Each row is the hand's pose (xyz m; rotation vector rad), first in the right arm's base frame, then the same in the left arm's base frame.
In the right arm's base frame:
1: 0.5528 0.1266 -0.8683 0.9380 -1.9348 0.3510
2: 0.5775 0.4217 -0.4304 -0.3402 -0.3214 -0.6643
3: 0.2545 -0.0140 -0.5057 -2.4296 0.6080 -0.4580
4: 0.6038 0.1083 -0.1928 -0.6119 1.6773 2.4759
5: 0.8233 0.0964 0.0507 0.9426 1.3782 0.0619
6: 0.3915 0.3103 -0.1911 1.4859 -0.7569 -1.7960
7: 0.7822 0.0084 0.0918 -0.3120 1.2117 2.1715
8: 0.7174 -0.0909 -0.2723 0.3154 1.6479 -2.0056
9: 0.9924 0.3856 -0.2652 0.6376 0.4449 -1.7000
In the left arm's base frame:
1: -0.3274 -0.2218 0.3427 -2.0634 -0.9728 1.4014
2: 0.1811 -0.1974 0.2001 2.0841 1.2823 1.2939
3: -0.2406 0.0133 -0.0785 0.4889 -0.6640 1.3885
4: 0.1646 0.1885 0.1216 -0.0321 2.0529 -0.9297
5: 0.3975 0.3943 0.2264 -0.3288 -0.6469 -1.6187
6: 0.2299 -0.0248 -0.0684 -0.3747 -2.9772 0.2881
7: 0.3602 0.4752 0.1700 -0.6224 1.6736 -0.9981
8: 0.0158 0.3292 0.2519 -1.0292 1.8338 2.1199
9: 0.3995 0.0352 0.5146 0.3491 2.6654 1.5858

